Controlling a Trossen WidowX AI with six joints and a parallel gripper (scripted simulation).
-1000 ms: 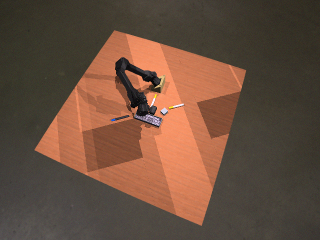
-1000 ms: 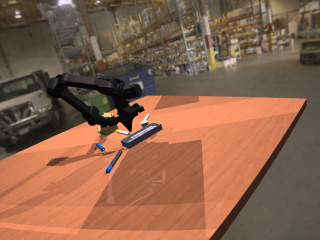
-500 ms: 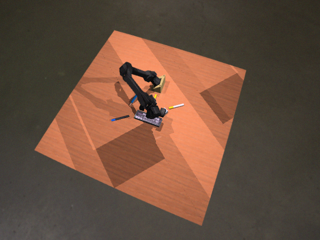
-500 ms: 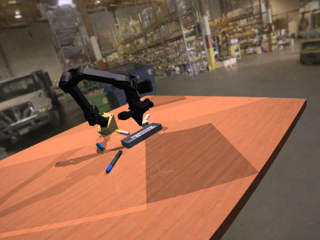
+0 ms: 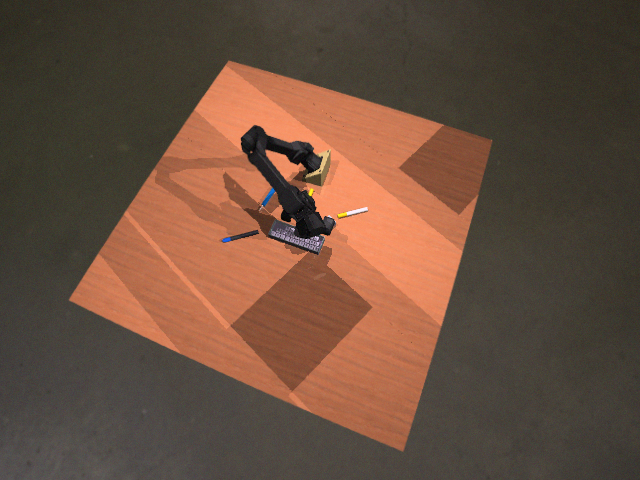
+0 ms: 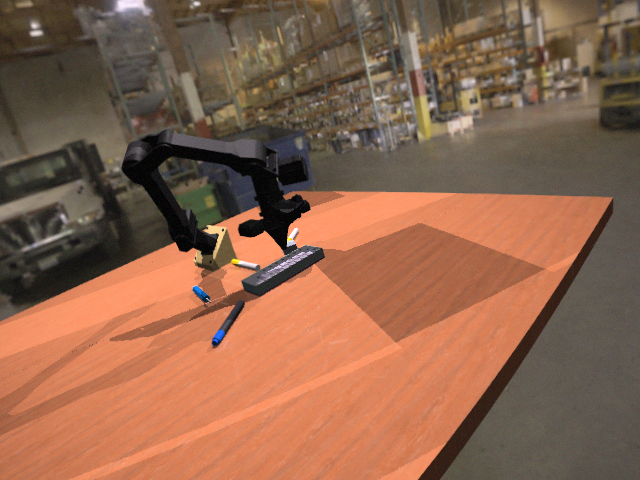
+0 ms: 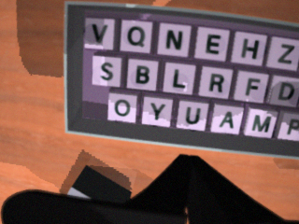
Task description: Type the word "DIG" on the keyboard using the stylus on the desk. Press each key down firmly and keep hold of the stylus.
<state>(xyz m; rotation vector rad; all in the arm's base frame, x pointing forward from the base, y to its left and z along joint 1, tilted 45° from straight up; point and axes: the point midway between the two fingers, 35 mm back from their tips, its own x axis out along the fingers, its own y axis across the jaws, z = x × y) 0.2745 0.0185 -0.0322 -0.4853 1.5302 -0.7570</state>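
Right now the blue stylus is 20 cm to the right of my gripper tip, 9 cm behind it and 4 cm below it. From my gripper tip the other things lie so: D key (6 cm to the right, 3 cm below, 3 cm ahead); then grey cube (7 cm to the left, 5 cm behind, 3 cm below); then black pen (27 cm to the right, 8 cm ahead, 4 cm below).
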